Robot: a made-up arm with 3 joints. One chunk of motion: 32 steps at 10 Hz.
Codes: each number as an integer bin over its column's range. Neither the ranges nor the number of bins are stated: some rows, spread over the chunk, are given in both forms.
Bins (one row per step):
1: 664 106 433
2: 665 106 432
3: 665 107 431
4: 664 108 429
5: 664 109 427
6: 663 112 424
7: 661 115 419
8: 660 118 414
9: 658 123 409
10: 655 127 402
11: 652 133 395
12: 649 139 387
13: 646 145 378
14: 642 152 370
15: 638 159 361
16: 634 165 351
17: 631 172 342
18: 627 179 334
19: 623 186 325
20: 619 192 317
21: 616 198 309
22: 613 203 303
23: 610 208 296
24: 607 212 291
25: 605 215 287
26: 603 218 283
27: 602 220 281
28: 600 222 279
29: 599 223 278
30: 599 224 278
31: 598 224 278
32: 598 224 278
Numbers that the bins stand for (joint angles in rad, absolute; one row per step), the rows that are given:
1: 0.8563 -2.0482 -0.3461
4: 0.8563 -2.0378 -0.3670
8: 0.8354 -1.9858 -0.4450
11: 0.7938 -1.9077 -0.5439
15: 0.7209 -1.7724 -0.7209
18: 0.6637 -1.6683 -0.8615
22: 0.5908 -1.5433 -1.0228
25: 0.5491 -1.4809 -1.1061
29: 0.5179 -1.4392 -1.1530
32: 0.5127 -1.4340 -1.1530
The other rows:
2: 0.8615 -2.0482 -0.3514
3: 0.8615 -2.0430 -0.3566
5: 0.8563 -2.0326 -0.3774
6: 0.8511 -2.0170 -0.3930
7: 0.8406 -2.0014 -0.4190
9: 0.8250 -1.9598 -0.4711
10: 0.8094 -1.9389 -0.5075
12: 0.7782 -1.8765 -0.5856
13: 0.7626 -1.8452 -0.6324
14: 0.7417 -1.8088 -0.6741
16: 0.7001 -1.7411 -0.7730
17: 0.6845 -1.7047 -0.8198
19: 0.6428 -1.6318 -0.9083
20: 0.6220 -1.6006 -0.9499
21: 0.6064 -1.5694 -0.9916
23: 0.5752 -1.5173 -1.0593
24: 0.5596 -1.4965 -1.0853
26: 0.5387 -1.4653 -1.1269
27: 0.5335 -1.4549 -1.1373
28: 0.5231 -1.4444 -1.1477
30: 0.5179 -1.4340 -1.1530
31: 0.5127 -1.4340 -1.1530

